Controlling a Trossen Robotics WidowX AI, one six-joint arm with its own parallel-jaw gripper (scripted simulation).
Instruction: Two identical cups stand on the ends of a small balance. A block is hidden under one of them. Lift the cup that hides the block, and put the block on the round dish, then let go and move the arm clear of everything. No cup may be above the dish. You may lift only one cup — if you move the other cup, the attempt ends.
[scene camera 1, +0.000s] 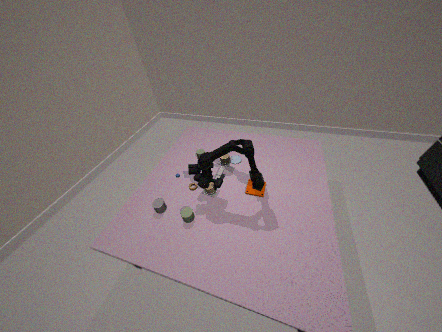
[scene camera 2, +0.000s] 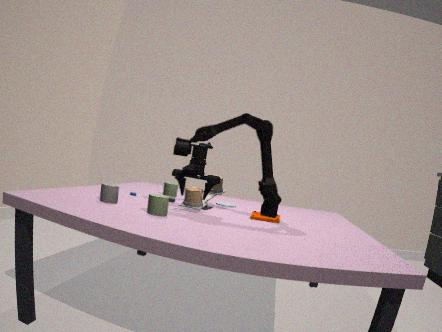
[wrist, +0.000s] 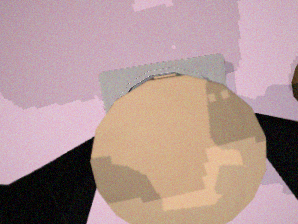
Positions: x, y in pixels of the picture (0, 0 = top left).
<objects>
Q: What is my gripper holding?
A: Nothing.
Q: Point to a cup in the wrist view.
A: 176, 141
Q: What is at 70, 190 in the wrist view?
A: My gripper.
</objects>
